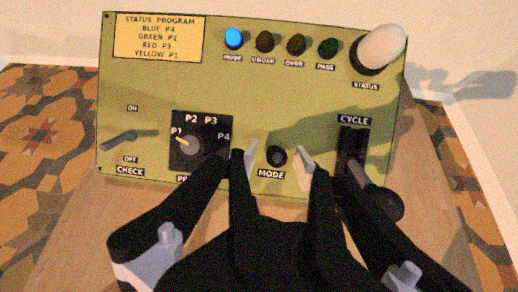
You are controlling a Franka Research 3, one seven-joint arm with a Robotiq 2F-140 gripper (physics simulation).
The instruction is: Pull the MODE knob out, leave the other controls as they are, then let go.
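The MODE knob (276, 156), small, round and black with a grey centre, sits on the olive-green panel (240, 90) above its MODE label. My gripper (275, 151) is open, with one pale fingertip on each side of the knob and a gap between the knob and each of them. How far the knob stands out from the panel is hard to tell from this angle. The blue MODE lamp (233, 38) at the top of the panel is lit.
The CHECK toggle (118, 139) is at the left. The PROGRAM dial (189, 144) points to P1, close to the left finger. The CYCLE lever (387, 201) with its black ball is right of the fingers. Dark UNDER, OVER and PASS lamps and the white STATUS lamp (382, 46) line the top.
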